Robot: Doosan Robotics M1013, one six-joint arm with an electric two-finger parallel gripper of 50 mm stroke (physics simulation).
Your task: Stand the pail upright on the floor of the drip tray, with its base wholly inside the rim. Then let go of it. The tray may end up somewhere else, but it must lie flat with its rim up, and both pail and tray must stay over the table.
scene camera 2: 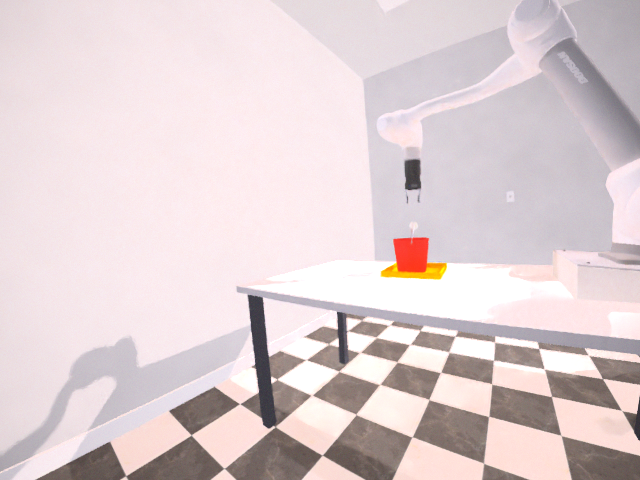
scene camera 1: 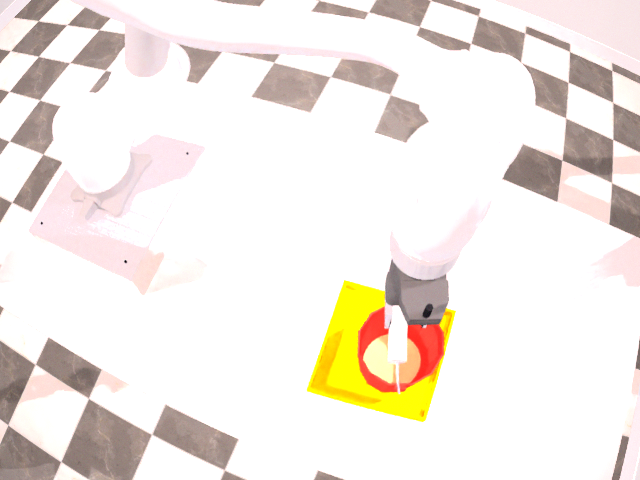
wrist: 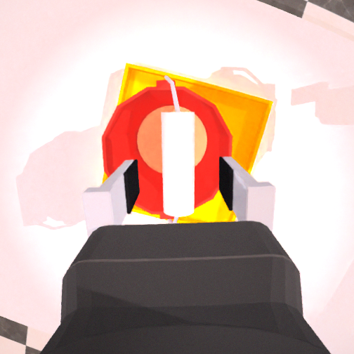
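Pixels of known places: gripper, fingertip midpoint: (scene camera 2: 413, 203) (scene camera 1: 405, 322); arm's base, link origin: (scene camera 1: 110, 179).
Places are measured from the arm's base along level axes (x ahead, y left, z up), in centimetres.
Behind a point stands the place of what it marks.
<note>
The red pail (scene camera 1: 431, 351) {x 84.9, y -13.0, z 0.8 cm} (scene camera 2: 411, 256) {x 76.0, y -8.3, z -0.1 cm} (wrist: 118, 135) stands upright in the yellow drip tray (scene camera 1: 336, 320) {x 63.7, y -10.1, z -8.3 cm} (scene camera 2: 438, 271) {x 65.6, y -16.4, z -8.3 cm} (wrist: 252, 117). Its base looks to be inside the rim, nearer the tray's right side in scene camera 1. The tray lies flat on the table, rim up. The pail's white handle grip (scene camera 1: 397, 338) {x 76.7, y -17.4, z 15.5 cm} (scene camera 2: 413, 225) {x 75.2, y -10.9, z 14.1 cm} (wrist: 178, 160) stands up above the pail on its thin wire. My gripper (scene camera 1: 405, 326) {x 76.6, y -17.5, z 24.9 cm} (scene camera 2: 413, 202) {x 76.6, y -17.5, z 24.9 cm} (wrist: 178, 174) is open and empty, above the grip and apart from it in scene camera 2. Part of the pail's rim is hidden behind the gripper in scene camera 1.
The white table (scene camera 1: 248, 320) {x 45.8, y -17.0, z -8.7 cm} (scene camera 2: 320, 281) {x 110.1, y 17.6, z -8.7 cm} carries the tray, which stands in from the table's edges. The arm's base plate (scene camera 1: 173, 149) {x 12.7, y 12.8, z 1.0 cm} (scene camera 2: 594, 258) {x 12.1, y -0.4, z 0.9 cm} is at the left in scene camera 1 and at the right in scene camera 2. A wall (scene camera 2: 180, 155) rises beyond the table's left end.
</note>
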